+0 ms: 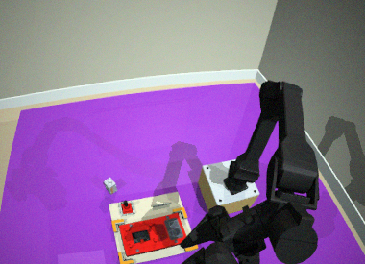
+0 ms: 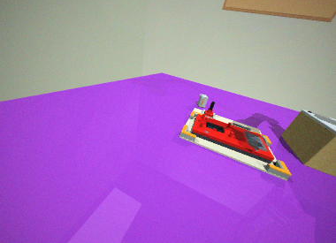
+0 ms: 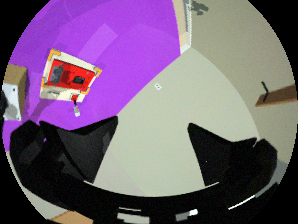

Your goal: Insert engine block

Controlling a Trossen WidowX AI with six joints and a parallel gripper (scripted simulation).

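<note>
The dark grey engine block is 6 cm ahead of my gripper tip, 39 cm to the right of it and 34 cm below it. Round my gripper tip: red-and-black post: 3 cm ahead, 30 cm to the right, 33 cm below.
</note>
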